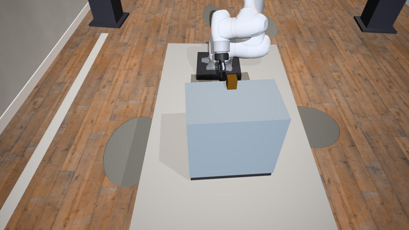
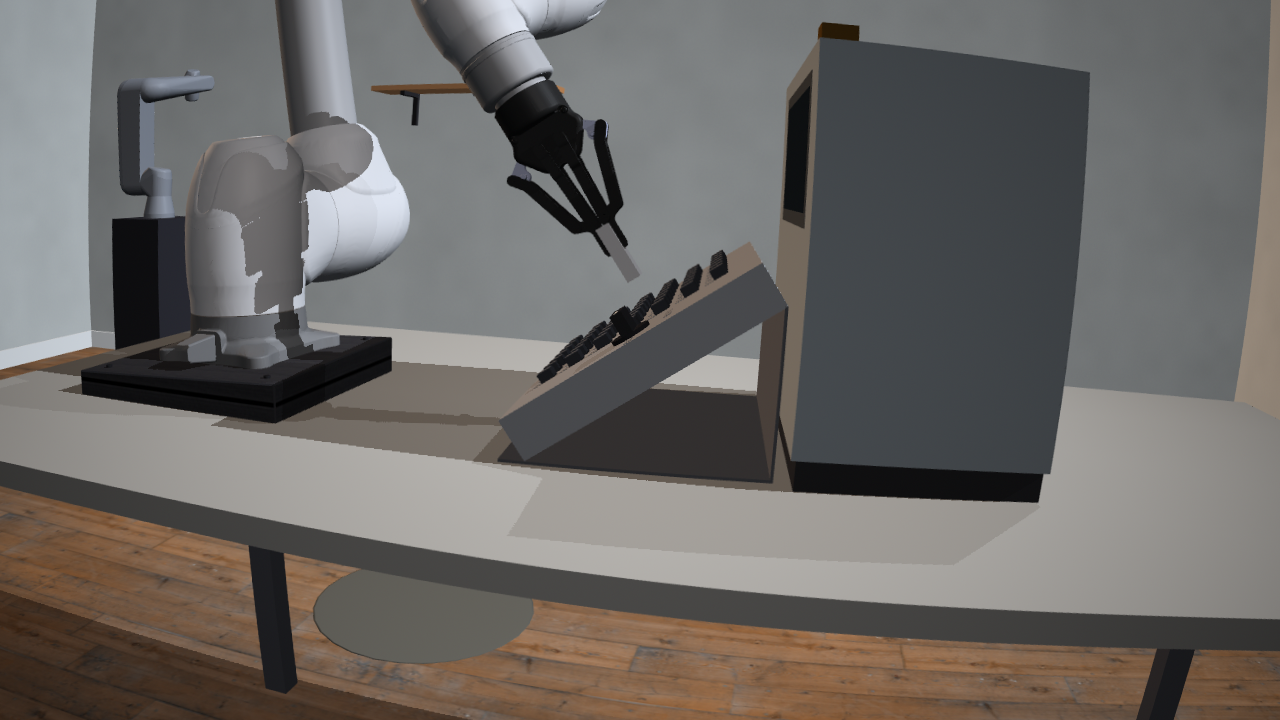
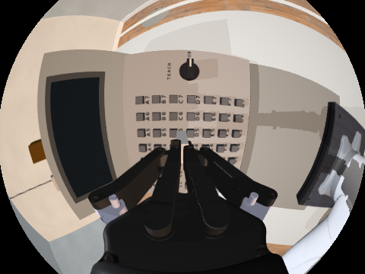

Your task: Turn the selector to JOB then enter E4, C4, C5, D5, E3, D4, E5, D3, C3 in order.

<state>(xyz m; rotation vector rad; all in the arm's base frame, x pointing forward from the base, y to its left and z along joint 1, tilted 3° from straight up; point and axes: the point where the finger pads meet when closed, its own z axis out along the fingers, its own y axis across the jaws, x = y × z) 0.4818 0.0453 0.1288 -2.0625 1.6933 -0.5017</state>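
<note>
Right now the key is 20 mm behind my hand, 70 mm to the left of it and 90 mm below it. The rest, counted from my hand: black selector knob (50 mm ahead, 130 mm to the right, 60 mm below); sloped keypad panel (50 mm ahead, 100 mm below).
</note>
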